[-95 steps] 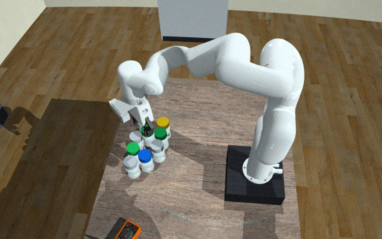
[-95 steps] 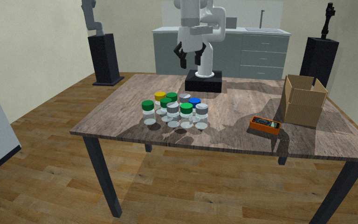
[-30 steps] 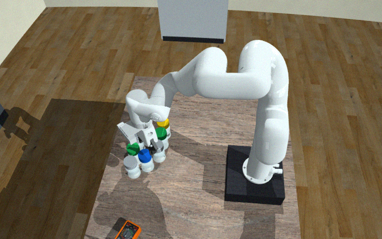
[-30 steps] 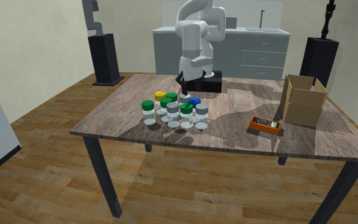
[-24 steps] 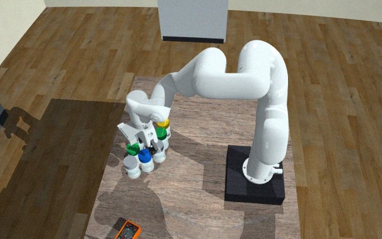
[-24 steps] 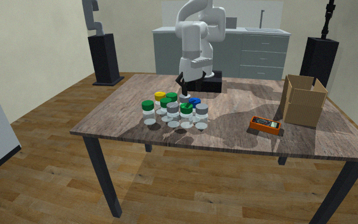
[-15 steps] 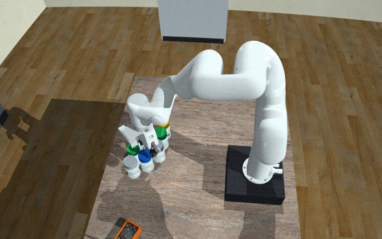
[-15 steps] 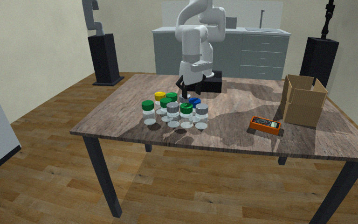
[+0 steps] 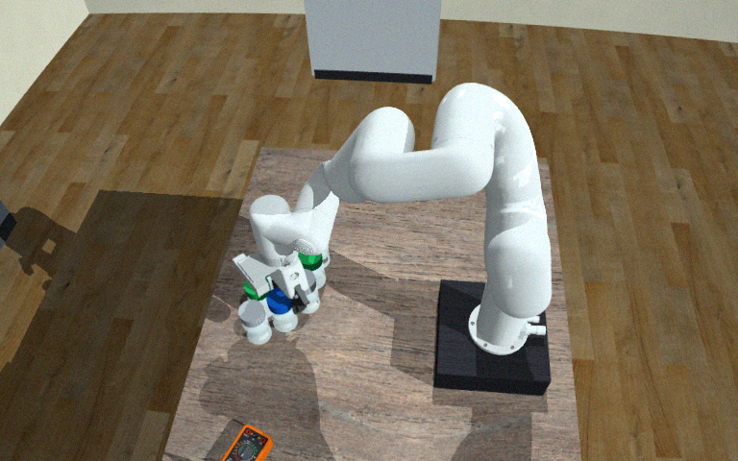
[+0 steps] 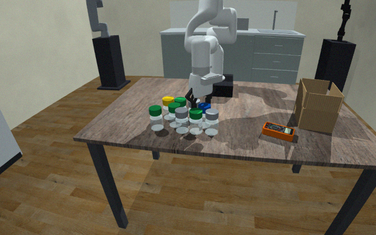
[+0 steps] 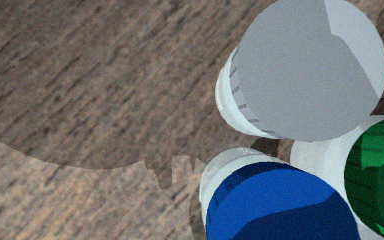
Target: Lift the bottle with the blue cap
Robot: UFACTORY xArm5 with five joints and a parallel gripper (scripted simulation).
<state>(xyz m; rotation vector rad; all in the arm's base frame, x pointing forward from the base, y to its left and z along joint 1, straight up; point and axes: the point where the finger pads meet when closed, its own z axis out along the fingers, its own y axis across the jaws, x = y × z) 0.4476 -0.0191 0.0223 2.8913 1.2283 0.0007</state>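
Right now my hand is 2 cm short of the blue-capped bottle, 2 cm to the right of it and 4 cm above it. The rest, counted from my hand: yellow-capped bottle (3 cm behind, 16 cm to the right, 4 cm below); then orange multimeter (3 cm ahead, 34 cm to the left, 8 cm below).
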